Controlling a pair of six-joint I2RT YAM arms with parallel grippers.
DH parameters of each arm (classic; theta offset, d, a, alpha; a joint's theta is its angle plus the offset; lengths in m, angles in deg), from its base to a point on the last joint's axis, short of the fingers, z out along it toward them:
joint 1: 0 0.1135 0.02 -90
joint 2: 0 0 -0.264 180
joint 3: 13.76 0 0.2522 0
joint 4: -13.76 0 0.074 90
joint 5: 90 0 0 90
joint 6: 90 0.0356 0 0
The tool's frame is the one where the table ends.
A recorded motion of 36 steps. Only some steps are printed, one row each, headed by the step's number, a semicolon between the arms.
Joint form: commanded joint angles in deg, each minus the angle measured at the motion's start. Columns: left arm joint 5, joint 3, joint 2, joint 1, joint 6, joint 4; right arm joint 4, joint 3, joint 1, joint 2, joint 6, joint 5.
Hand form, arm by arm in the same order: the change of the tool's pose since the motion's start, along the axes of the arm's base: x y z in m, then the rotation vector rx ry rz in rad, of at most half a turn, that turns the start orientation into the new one. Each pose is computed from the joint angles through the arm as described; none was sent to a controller.
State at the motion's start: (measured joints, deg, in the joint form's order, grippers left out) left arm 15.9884 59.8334 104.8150 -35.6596 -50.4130 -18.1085; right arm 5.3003 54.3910 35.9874 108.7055 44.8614 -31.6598
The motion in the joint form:
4: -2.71 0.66 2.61 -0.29 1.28 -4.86; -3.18 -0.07 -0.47 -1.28 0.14 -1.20
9: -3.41 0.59 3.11 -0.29 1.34 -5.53; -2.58 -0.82 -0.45 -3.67 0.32 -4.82
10: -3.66 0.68 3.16 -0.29 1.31 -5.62; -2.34 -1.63 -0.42 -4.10 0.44 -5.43
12: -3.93 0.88 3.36 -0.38 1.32 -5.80; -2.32 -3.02 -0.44 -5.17 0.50 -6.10
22: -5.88 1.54 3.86 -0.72 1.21 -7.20; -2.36 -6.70 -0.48 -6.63 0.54 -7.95
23: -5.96 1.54 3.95 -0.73 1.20 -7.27; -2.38 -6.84 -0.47 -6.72 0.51 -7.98
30: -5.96 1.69 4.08 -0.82 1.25 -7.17; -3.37 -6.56 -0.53 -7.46 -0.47 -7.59
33: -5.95 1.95 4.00 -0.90 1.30 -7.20; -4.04 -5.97 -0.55 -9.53 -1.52 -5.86
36: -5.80 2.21 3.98 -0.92 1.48 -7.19; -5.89 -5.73 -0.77 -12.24 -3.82 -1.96
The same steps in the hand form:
4: -0.0039 0.0026 -0.0161 0.1084 0.0614 -0.0060; -0.0027 -0.0048 0.0039 -0.0068 0.0391 0.0037
9: -0.0048 0.0038 -0.0198 0.1304 0.0720 -0.0028; -0.0070 -0.0055 0.0162 0.0548 0.0375 0.0440
10: -0.0045 0.0038 -0.0198 0.1342 0.0706 -0.0007; -0.0099 -0.0070 0.0154 0.0601 0.0459 0.0501
12: -0.0043 0.0031 -0.0202 0.1397 0.0704 -0.0007; -0.0151 -0.0104 0.0153 0.0645 0.0562 0.0566
22: -0.0045 0.0022 -0.0213 0.1781 0.0699 0.0071; -0.0288 -0.0194 0.0073 0.0626 0.1040 0.0745
23: -0.0046 0.0023 -0.0219 0.1808 0.0714 0.0075; -0.0293 -0.0197 0.0071 0.0622 0.1049 0.0753
30: -0.0042 0.0014 -0.0219 0.1797 0.0693 0.0052; -0.0293 -0.0203 0.0112 0.0569 0.0880 0.0806
33: -0.0037 0.0003 -0.0204 0.1765 0.0645 0.0033; -0.0279 -0.0205 0.0238 0.0552 0.0315 0.0737
36: -0.0029 -0.0005 -0.0191 0.1721 0.0606 -0.0006; -0.0279 -0.0244 0.0363 0.0180 -0.0446 0.0513

